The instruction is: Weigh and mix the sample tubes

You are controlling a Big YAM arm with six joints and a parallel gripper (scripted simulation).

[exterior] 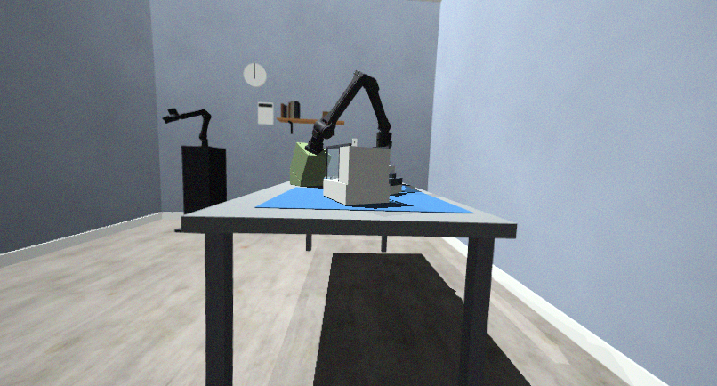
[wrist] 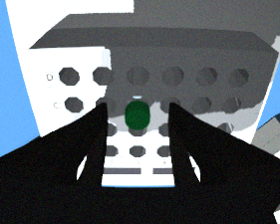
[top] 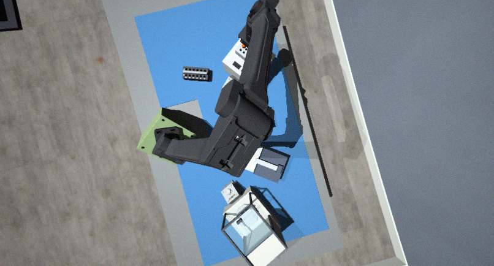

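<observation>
Right now my hand is 3 cm past the orange-capped tube, 2 cm to the right of it and 2 cm above it. From my hand the other things lie so: magnet block MG 29 cm behind, 16 cm below, 2 cm to the right; then dry block DB 31 cm to the right, 15 cm below, 2 cm behind; then mixer's green start key 13 cm to the right, 13 cm behind, 11 cm below.
</observation>
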